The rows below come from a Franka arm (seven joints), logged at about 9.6 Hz.
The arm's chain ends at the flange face. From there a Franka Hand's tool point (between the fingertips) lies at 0.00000 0.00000 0.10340 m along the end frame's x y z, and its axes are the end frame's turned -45 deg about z.
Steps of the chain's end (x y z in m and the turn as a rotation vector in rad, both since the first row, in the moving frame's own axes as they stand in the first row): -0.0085 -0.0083 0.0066 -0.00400 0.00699 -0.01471; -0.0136 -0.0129 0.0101 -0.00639 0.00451 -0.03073; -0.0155 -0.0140 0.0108 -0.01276 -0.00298 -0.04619; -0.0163 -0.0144 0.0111 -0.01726 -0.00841 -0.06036; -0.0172 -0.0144 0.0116 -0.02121 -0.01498 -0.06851
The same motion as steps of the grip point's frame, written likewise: 0.0001 -0.0111 0.0066 -0.00777 0.00211 -0.01471; -0.0006 -0.0179 0.0101 -0.00771 -0.00133 -0.03073; -0.0022 -0.0201 0.0108 -0.00692 -0.01113 -0.04619; -0.0032 -0.0210 0.0111 -0.00626 -0.01815 -0.06036; -0.0046 -0.0218 0.0116 -0.00441 -0.02559 -0.06851
